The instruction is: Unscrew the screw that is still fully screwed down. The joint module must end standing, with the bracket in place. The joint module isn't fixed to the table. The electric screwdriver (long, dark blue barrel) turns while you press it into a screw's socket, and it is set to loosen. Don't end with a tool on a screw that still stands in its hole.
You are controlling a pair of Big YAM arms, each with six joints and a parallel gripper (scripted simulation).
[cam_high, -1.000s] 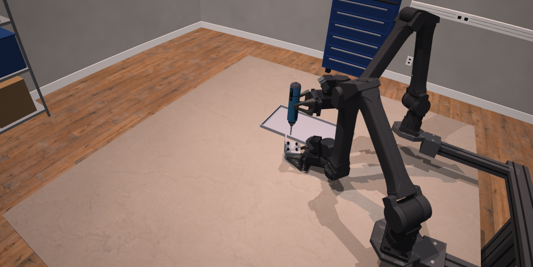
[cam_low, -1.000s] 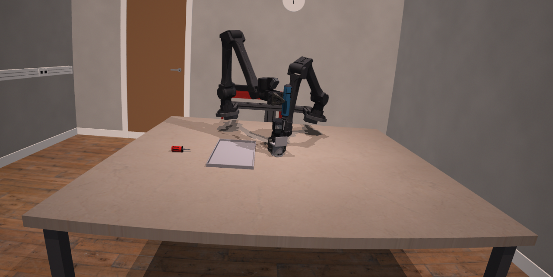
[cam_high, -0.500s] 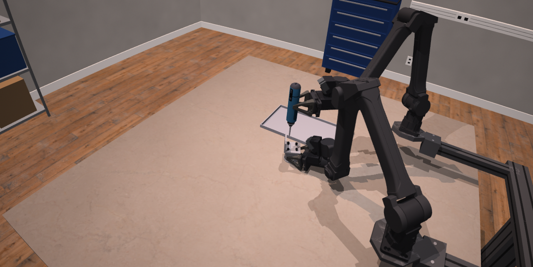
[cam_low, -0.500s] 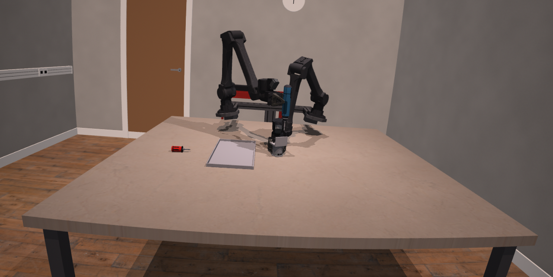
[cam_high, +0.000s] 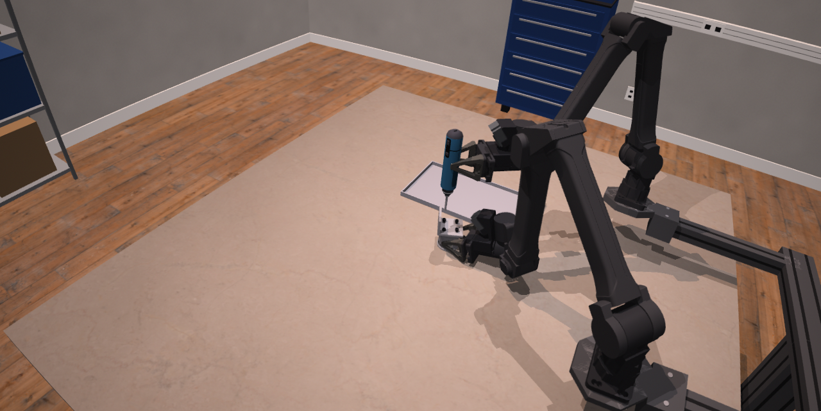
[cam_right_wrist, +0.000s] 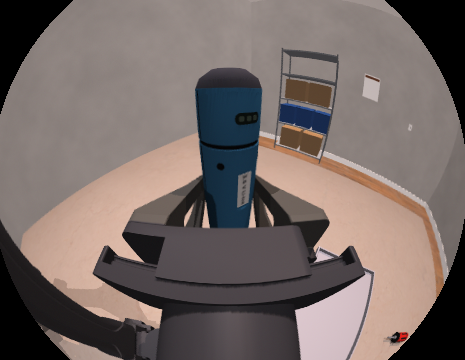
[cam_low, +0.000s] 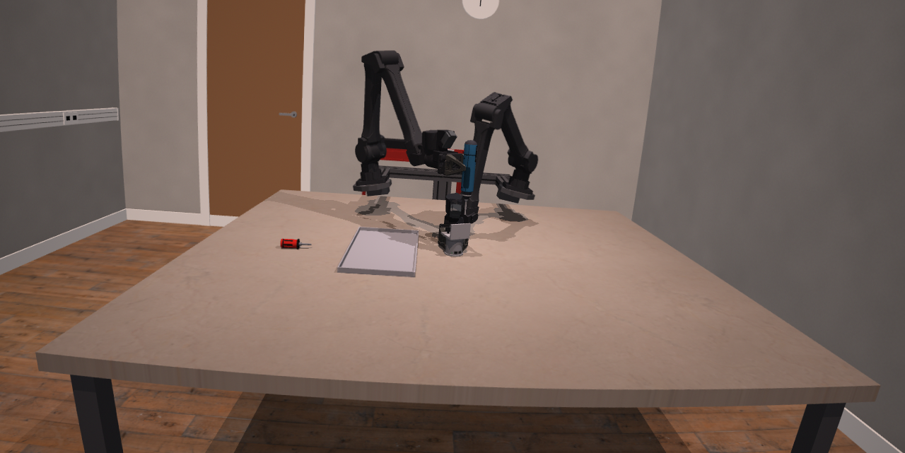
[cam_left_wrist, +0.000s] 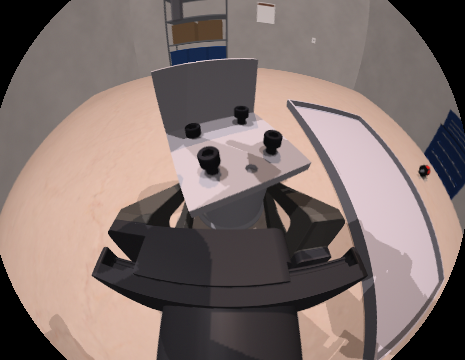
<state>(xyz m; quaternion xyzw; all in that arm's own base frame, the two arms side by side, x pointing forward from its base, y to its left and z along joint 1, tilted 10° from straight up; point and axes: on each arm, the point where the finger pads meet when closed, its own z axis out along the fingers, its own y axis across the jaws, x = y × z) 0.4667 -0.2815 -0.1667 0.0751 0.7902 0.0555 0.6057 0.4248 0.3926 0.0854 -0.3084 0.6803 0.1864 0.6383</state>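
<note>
Right now the joint module is 10 mm above my left hand. Also, from my left hand: flat grey tray (230 mm to the right, 20 mm below); red-handled screwdriver (510 mm to the right, 10 mm below); grey l-shaped bracket (50 mm above).
</note>
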